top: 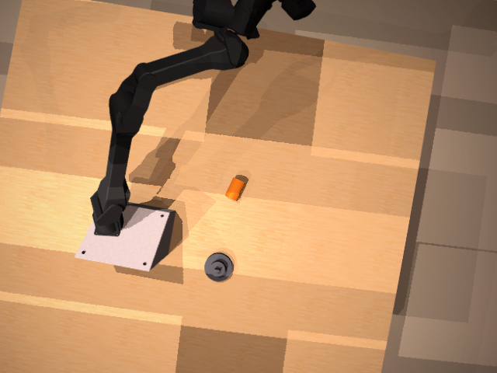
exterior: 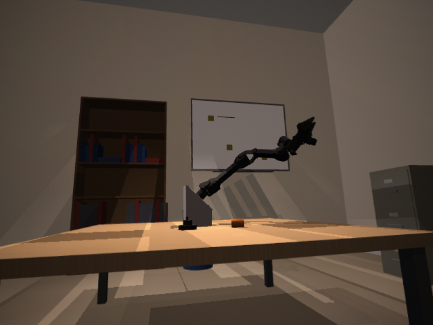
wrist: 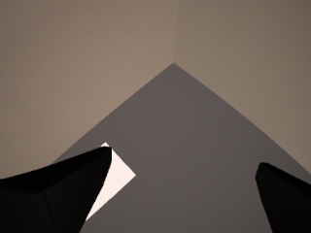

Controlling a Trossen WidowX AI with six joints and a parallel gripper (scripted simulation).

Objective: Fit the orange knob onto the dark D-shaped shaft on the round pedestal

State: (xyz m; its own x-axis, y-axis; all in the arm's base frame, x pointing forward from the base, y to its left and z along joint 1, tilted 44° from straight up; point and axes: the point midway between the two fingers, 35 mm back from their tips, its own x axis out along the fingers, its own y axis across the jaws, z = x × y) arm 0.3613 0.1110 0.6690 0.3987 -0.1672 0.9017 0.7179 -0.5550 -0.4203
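My gripper tip is 530 mm above the orange knob, 440 mm to the left of it and 90 mm past it. From my gripper tip the other things lie so: dark round pedestal (670 mm to the right, 520 mm below, 130 mm behind).
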